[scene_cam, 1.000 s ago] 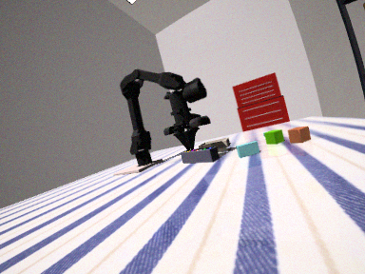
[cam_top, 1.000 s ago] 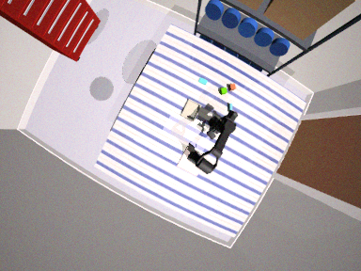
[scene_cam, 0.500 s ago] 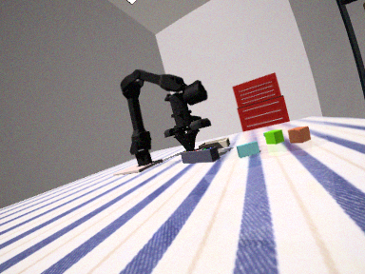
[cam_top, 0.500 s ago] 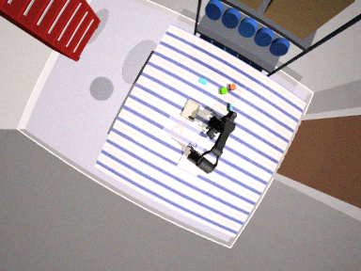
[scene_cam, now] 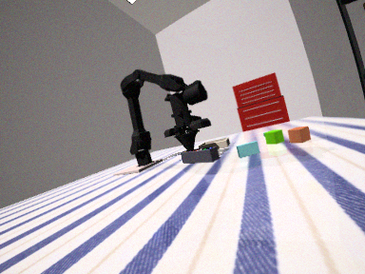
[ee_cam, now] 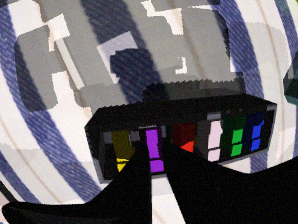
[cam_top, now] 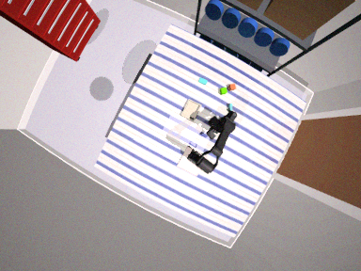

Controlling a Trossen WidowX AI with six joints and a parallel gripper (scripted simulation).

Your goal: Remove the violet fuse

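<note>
The yellow fuse lies 2 cm behind my gripper tip, 1 cm to the left of it and 1 cm below it. Round my gripper tip: violet fuse: 1 cm below; then red fuse: 2 cm ahead, 1 cm to the right, 1 cm below; then pink fuse: 4 cm ahead, 1 cm to the right, 1 cm below.
</note>
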